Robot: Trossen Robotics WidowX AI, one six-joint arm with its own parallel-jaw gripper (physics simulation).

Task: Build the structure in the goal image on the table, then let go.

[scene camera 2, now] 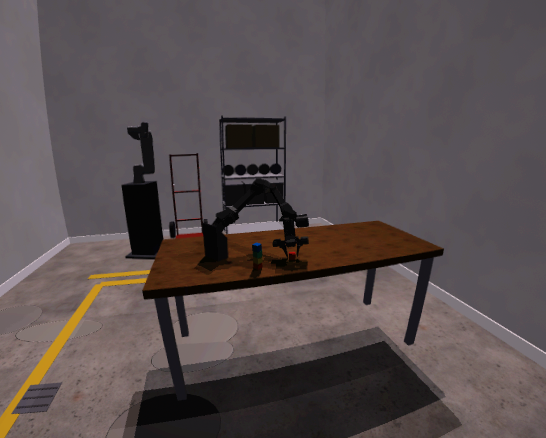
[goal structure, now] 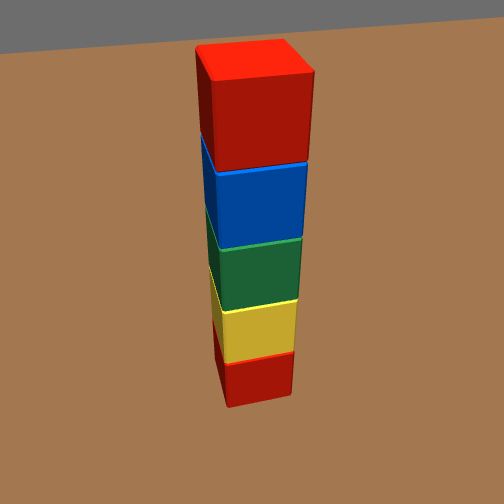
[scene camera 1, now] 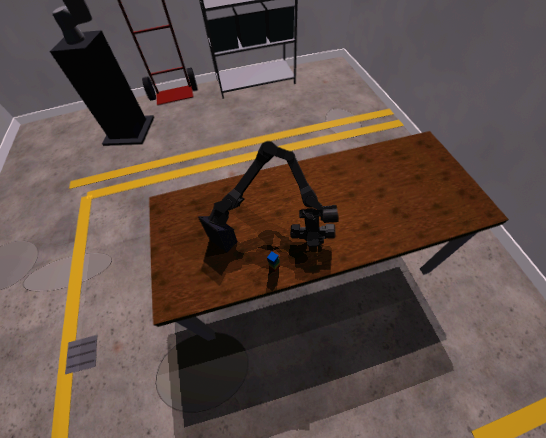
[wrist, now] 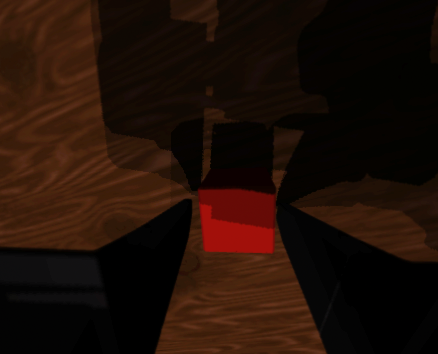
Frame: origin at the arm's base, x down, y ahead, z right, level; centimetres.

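Where they show: gripper, fingertip midpoint: [scene camera 2: 292, 256] [wrist: 234, 208]; arm's base, link origin: [scene camera 2: 214, 230] [scene camera 1: 216, 222].
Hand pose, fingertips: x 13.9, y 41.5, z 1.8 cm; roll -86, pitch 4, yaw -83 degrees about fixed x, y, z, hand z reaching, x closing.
Note:
Each offset is from my fingertips to the top centre of the thing. Level surfaces: height alone.
A red cube @[dx -2.4, dy -0.2, dz +0.5 cm] [scene camera 2: 292, 256] [wrist: 239, 235] sits on the wooden table @[dx +0.9 cm] [scene camera 1: 390, 185] [scene camera 2: 350, 240]. My gripper [scene camera 1: 314, 246] [scene camera 2: 292, 254] [wrist: 234, 208] points down over it and is open, with one fingertip on each side of the cube. In the wrist view a narrow gap shows at the left finger, and the right fingertip is very close to the cube. The cube is hidden under the gripper in scene camera 1. An upright stack stands left of the gripper: a blue cube @[dx -12.2, dy -17.5, dz +13.0 cm] [scene camera 1: 272, 257] [scene camera 2: 257, 247] on top, then green, yellowish and red at the bottom, dim in shadow.
The arm's base [scene camera 1: 220, 235] [scene camera 2: 215, 242] stands on the table left of and behind the stack. The table's front edge runs close in front of the stack. Behind the table are a shelf rack [scene camera 2: 285, 160], a red hand truck [scene camera 1: 175, 95] and a black pedestal [scene camera 1: 100, 90] [scene camera 2: 142, 217].

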